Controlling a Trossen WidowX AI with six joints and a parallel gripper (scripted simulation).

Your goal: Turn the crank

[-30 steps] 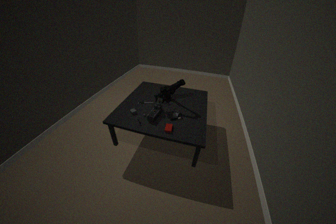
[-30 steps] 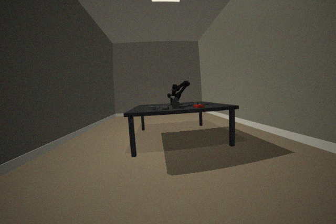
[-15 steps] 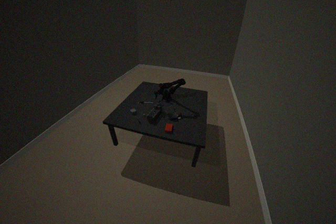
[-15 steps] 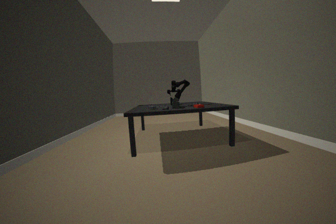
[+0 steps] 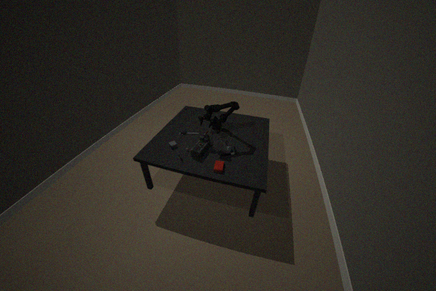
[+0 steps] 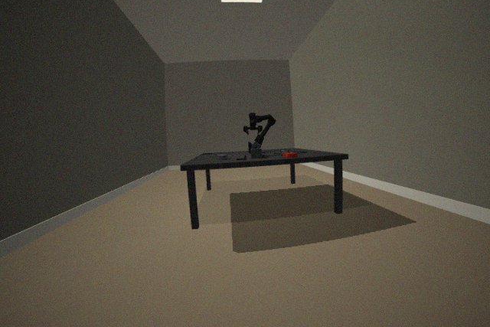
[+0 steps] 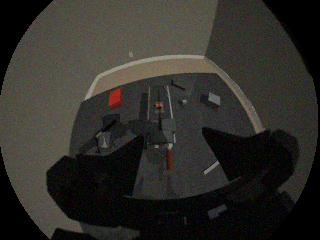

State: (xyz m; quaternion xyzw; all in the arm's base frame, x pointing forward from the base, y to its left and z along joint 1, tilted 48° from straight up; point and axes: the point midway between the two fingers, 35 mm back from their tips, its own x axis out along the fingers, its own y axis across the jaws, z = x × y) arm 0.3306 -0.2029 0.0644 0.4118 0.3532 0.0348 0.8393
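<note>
Right now my gripper tip is 4 cm past the crank handle, 2 cm to the right of it and 9 cm above it. Also, from my gripper tip: red pointer (14 cm ahead, 1 cm to the right, 12 cm below).
</note>
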